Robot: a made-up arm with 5 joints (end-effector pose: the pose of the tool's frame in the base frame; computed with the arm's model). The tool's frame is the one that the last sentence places.
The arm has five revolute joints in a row. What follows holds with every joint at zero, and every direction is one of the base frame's.
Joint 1 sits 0.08 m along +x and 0.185 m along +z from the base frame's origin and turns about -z.
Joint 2 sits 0.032 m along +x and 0.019 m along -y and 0.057 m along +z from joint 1 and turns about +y.
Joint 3 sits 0.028 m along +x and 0.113 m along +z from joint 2 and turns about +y.
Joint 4 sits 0.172 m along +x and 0.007 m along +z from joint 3 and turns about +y.
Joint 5 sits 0.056 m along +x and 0.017 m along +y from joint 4 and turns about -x.
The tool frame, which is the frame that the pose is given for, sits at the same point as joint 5; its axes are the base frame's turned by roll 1.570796, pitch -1.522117 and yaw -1.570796 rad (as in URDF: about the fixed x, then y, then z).
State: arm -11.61 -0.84 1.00 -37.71 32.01
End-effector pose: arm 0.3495 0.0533 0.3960 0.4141 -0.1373 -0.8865 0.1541
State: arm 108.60 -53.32 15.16 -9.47 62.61
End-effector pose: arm 0.0377 -0.1195 0.4851 0.3291 -0.9277 -0.0941 -0.1492
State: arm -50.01 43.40 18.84 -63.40 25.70
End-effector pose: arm 0.2565 0.2073 0.1571 0.5629 0.1673 -0.6943 0.4159
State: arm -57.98 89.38 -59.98 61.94 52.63
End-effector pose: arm 0.2393 0.2510 0.0809 0.5890 -0.0008 0.0117 0.8080
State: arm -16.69 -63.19 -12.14 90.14 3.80
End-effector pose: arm 0.1138 0.0081 0.4718 0.7829 0.0832 -0.6044 0.1219
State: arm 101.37 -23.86 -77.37 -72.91 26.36
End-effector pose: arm 0.0946 0.0829 0.5297 0.5215 0.6583 0.3431 -0.4208
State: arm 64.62 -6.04 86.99 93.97 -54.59
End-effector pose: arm 0.0894 -0.0245 0.1836 0.3577 0.0426 0.6737 -0.6452
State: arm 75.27 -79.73 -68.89 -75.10 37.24
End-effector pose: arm 0.0106 0.2559 0.3346 0.8618 0.3214 0.2262 -0.3207
